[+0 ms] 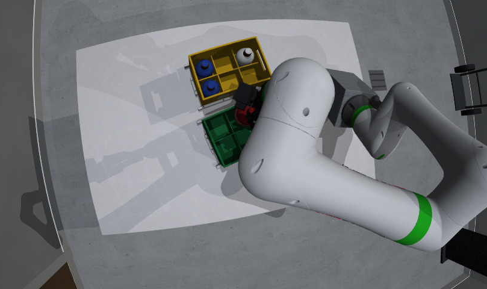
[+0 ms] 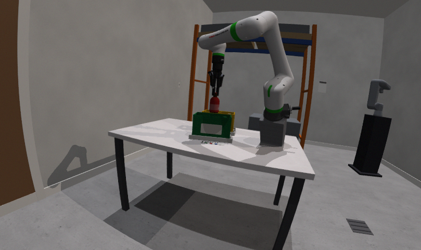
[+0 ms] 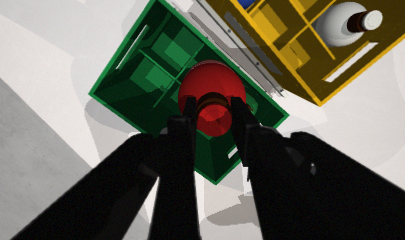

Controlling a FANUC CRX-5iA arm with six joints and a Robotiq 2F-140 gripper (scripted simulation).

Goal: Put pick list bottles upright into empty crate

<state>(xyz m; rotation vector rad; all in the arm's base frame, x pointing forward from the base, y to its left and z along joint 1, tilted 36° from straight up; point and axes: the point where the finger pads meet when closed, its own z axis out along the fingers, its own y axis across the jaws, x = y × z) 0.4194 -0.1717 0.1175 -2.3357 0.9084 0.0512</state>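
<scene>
Now: the red bottle 8 cm below my hand. Round my hand: yellow crate (19 cm to the right, 27 cm below); then green crate (1 cm behind, 4 cm to the left, 27 cm below); then green-label bottle (9 cm behind, 1 cm to the right, 26 cm below).
</scene>
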